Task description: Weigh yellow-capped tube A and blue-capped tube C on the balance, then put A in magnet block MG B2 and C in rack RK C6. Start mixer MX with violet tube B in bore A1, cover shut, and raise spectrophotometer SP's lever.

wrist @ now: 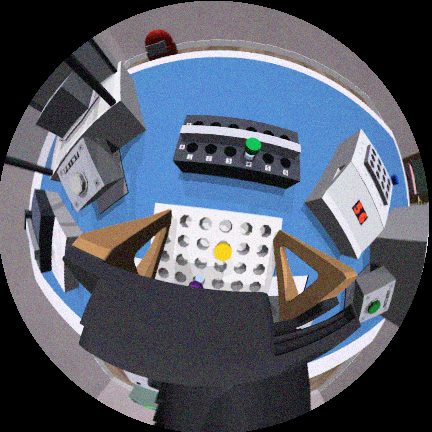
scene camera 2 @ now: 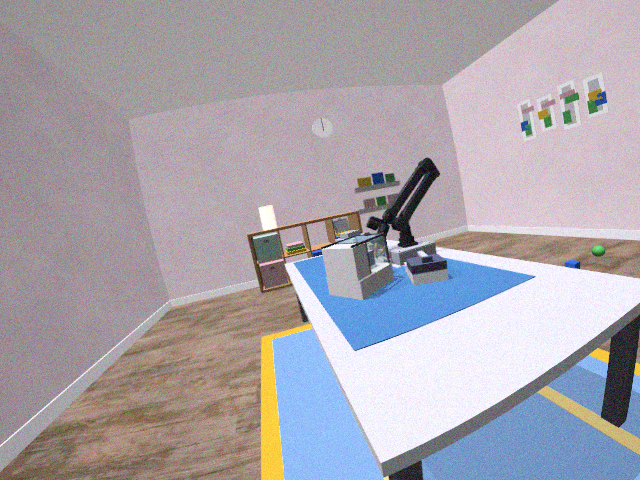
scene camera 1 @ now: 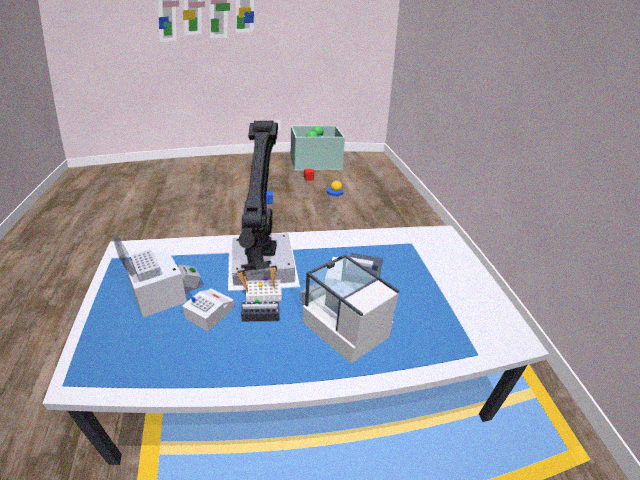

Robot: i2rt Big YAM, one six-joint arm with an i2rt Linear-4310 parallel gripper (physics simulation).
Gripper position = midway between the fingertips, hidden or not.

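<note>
Wrist camera: a balance [wrist: 99,99], a print button box [wrist: 92,170] and my gripper [wrist: 227,226] are visible.
</note>
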